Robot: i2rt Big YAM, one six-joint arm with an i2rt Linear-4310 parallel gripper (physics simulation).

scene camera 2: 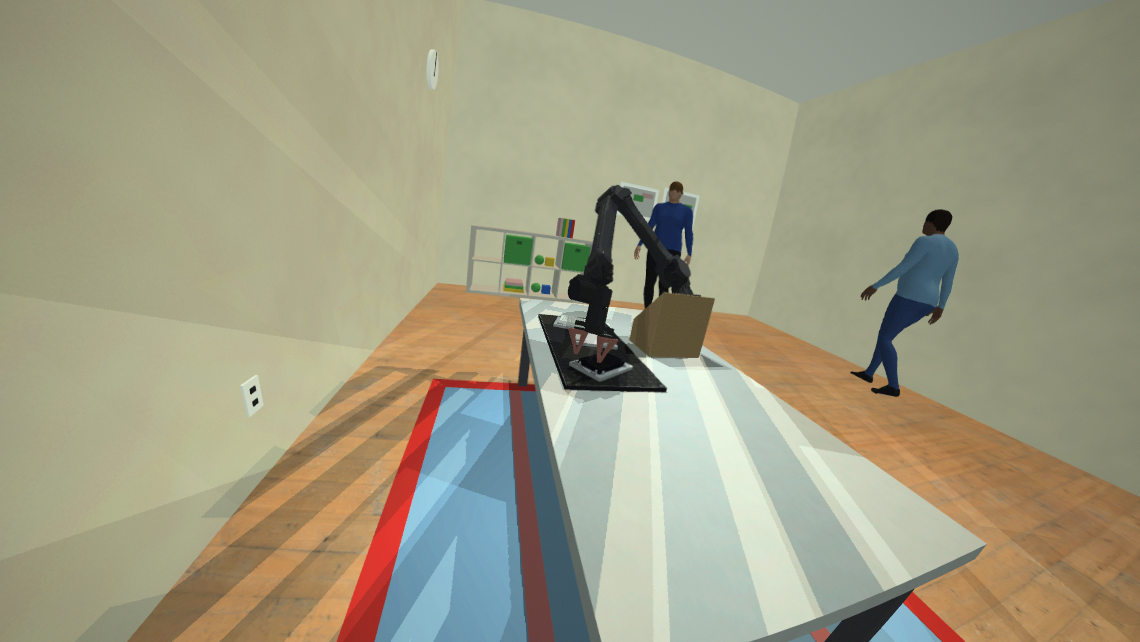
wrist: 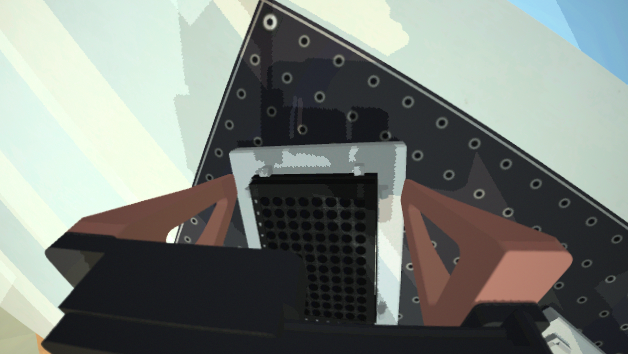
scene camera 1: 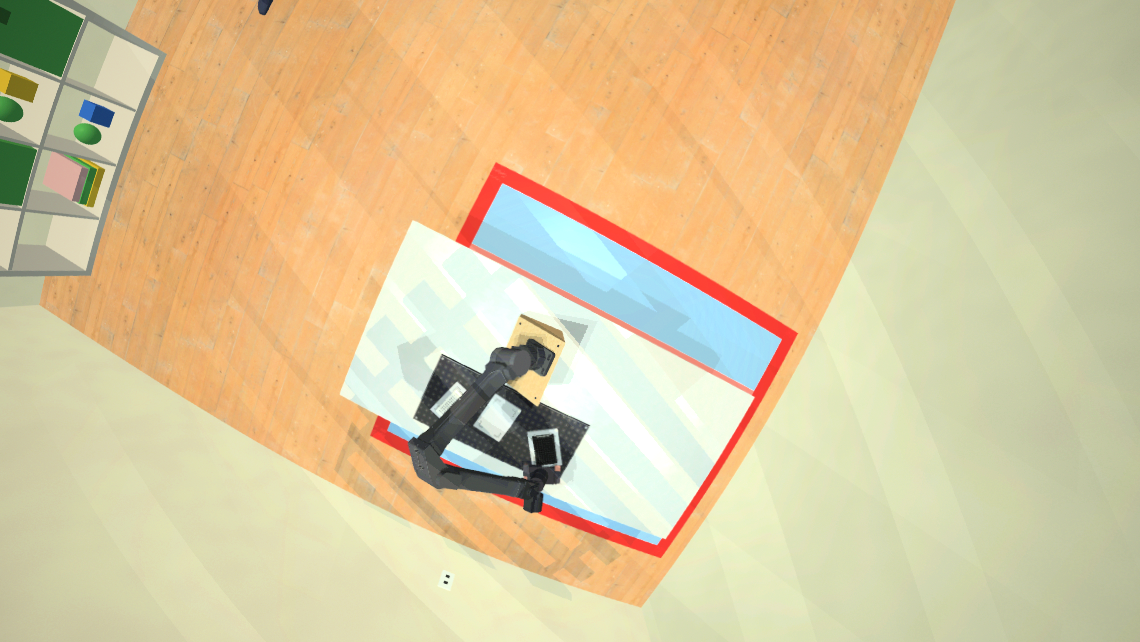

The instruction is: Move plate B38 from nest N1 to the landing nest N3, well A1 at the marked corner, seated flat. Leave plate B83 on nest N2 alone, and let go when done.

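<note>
A black many-welled plate (scene camera 1: 545, 449) (scene camera 2: 602, 363) (wrist: 320, 225) lies in a pale nest (scene camera 1: 544, 433) (wrist: 315, 159) at the right end of the dark pegboard (scene camera 1: 568, 425) (scene camera 2: 638, 384) (wrist: 320, 80) in scene camera 1. Its label and marked corner cannot be read. My gripper (scene camera 1: 543, 470) (scene camera 2: 588, 355) (wrist: 317, 186) is open and empty; in the wrist view its reddish fingers stand on either side of the nest and plate. A white item (scene camera 1: 497, 417) is mid-board and a narrower white one (scene camera 1: 448, 400) (scene camera 2: 568, 320) at the far end; which is which nest or plate is unclear.
A tan wooden block (scene camera 1: 536, 390) (scene camera 2: 678, 330) stands on the table (scene camera 1: 654, 430) (scene camera 2: 717, 494) beside the pegboard, close to the arm. Part of another pale item (wrist: 567, 332) shows at the lower right of the wrist view. Two people (scene camera 2: 671, 227) (scene camera 2: 925, 267) are on the floor beyond the table.
</note>
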